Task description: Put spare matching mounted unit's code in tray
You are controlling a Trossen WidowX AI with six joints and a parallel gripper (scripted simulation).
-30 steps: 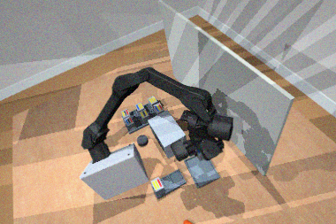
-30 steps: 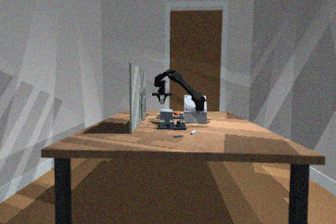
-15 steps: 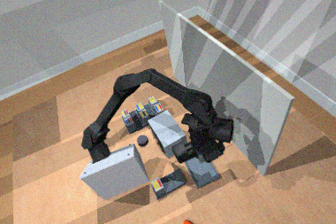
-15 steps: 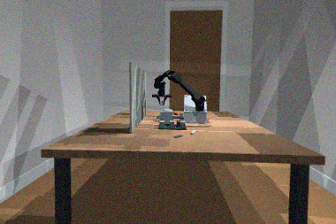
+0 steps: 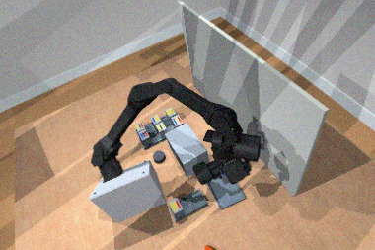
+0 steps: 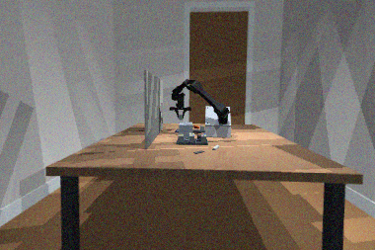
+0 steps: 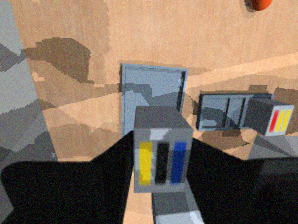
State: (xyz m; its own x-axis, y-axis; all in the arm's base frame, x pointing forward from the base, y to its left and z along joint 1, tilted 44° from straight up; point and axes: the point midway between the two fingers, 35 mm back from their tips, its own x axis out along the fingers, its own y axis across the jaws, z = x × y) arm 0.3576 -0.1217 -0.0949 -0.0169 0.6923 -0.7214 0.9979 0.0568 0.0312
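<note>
The grey tray is 1 cm behind my gripper tip, 1 cm to the left of it and 11 cm below it. The rest, counted from my gripper tip: grey spare (2 cm above); grey box (8 cm behind, 20 cm to the left, 6 cm below).
</note>
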